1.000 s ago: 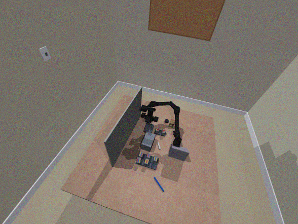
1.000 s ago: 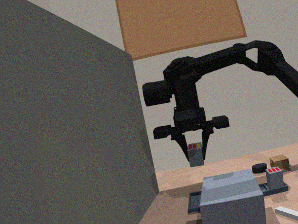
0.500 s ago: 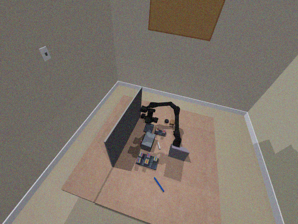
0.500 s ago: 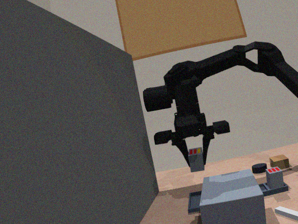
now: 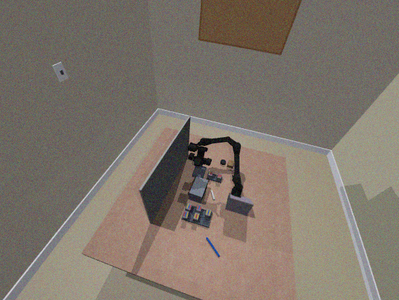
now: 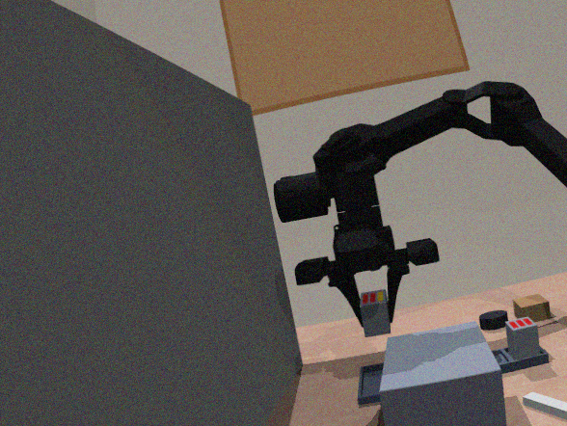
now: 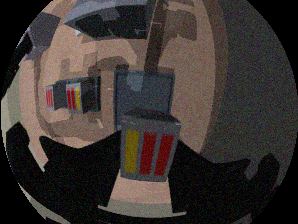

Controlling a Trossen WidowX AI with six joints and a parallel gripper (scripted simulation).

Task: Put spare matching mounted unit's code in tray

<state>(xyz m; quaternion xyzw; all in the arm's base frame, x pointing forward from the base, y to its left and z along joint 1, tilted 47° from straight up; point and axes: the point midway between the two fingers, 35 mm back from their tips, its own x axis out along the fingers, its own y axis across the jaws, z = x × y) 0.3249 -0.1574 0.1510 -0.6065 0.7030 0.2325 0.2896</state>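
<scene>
Right now the tray is 10 mm behind my gripper tip and 80 mm below it. The rest, counted from my gripper tip: white bar: 160 mm behind, 200 mm to the left, 80 mm below; then unit: 40 mm behind, 220 mm to the left, 40 mm below; then grey spare: 30 mm above.
</scene>
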